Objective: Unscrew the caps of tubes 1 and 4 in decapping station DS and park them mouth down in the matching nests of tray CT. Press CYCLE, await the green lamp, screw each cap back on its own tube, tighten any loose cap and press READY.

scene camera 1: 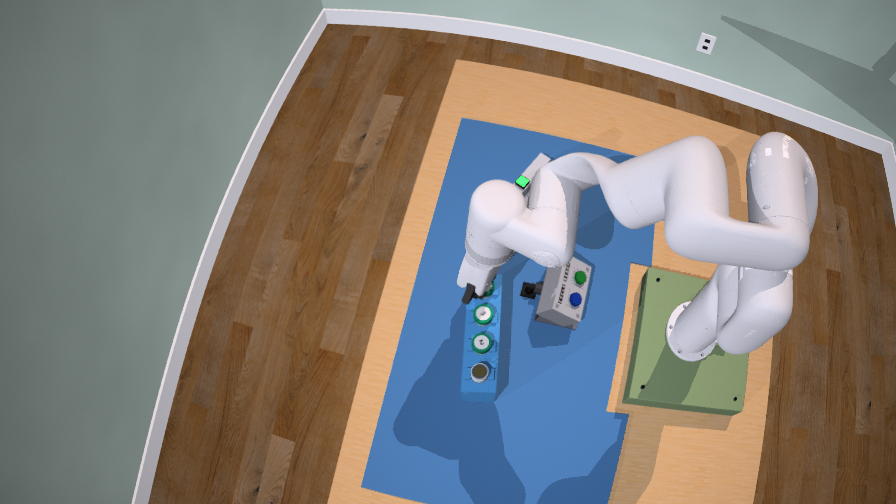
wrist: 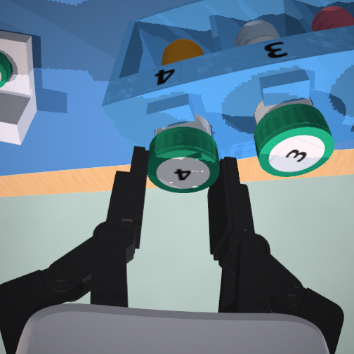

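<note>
The gripper (wrist: pixel 184 154) (scene camera 1: pixel 479 292) is shut on the green cap of tube 4 (wrist: pixel 183 142), one finger on each side. That cap sits over the pale neck of its tube in the blue decapping station (wrist: pixel 127 89) (scene camera 1: pixel 478 396). Cap 3 (wrist: pixel 294 140) (scene camera 1: pixel 483 314) and cap 2 (scene camera 1: pixel 481 342) are on their tubes. Tube 1 (scene camera 1: pixel 479 371) is uncapped, its dark mouth facing up. A green cap (wrist: pixel 4 68) sits in a white tray (wrist: pixel 17 107) at the left edge of the wrist view; its number is cut off. A lit green lamp (scene camera 1: pixel 521 181) shows beyond the arm.
A grey control box (scene camera 1: pixel 554 304) with a green button (scene camera 1: pixel 580 277) and a blue button (scene camera 1: pixel 575 299) stands right of the station. A black part (scene camera 1: pixel 528 289) sticks out between them. Orange, grey and red rounded things show in the station's compartments. The green base plate (scene camera 1: pixel 682 388) is at right.
</note>
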